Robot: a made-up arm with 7 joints.
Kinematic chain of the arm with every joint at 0, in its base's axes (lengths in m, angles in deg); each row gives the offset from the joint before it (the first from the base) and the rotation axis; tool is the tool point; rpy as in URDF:
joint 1: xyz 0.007 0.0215 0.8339 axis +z
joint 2: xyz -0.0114 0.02 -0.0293 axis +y
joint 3: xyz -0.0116 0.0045 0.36 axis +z
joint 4: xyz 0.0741 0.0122 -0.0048 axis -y
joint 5: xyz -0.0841 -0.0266 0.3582 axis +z
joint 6: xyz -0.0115 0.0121 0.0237 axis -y
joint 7: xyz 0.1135 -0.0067 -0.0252 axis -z
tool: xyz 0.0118 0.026 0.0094 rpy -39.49 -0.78 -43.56
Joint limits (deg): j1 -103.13..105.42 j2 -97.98..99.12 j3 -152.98..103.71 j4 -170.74..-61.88 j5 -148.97..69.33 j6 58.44..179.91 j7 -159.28..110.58
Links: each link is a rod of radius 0.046 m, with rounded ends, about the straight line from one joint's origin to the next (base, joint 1, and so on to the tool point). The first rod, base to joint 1, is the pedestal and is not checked.
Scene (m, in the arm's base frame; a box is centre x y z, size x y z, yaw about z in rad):
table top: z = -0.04
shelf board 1: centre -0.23 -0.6 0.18 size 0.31 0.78 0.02 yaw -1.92
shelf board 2: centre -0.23 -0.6 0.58 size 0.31 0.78 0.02 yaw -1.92
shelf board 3: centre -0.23 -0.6 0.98 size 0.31 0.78 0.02 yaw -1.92
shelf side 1: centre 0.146 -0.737 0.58 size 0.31 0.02 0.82 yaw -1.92
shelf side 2: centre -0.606 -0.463 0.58 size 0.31 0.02 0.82 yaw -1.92
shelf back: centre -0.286 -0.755 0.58 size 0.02 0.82 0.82 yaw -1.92
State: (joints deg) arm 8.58 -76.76 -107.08 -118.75 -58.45 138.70 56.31
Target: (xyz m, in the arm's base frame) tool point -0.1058 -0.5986 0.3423
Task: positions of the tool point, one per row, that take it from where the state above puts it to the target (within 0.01 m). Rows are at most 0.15 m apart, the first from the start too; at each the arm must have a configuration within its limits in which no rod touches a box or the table.
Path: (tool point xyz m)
1: -0.1537 -0.4750 0.7544
2: -0.1250 -0.3960 0.7538
3: -0.0883 -0.3169 0.7627
4: -0.0847 -0.3669 0.6716
5: -0.0646 -0.3944 0.5646
6: -0.0390 -0.3938 0.4513
7: -0.0215 -0.3671 0.3423
8: -0.0496 -0.4504 0.3305
9: -0.0773 -0.5288 0.3315
10: -0.1059 -0.5986 0.3423

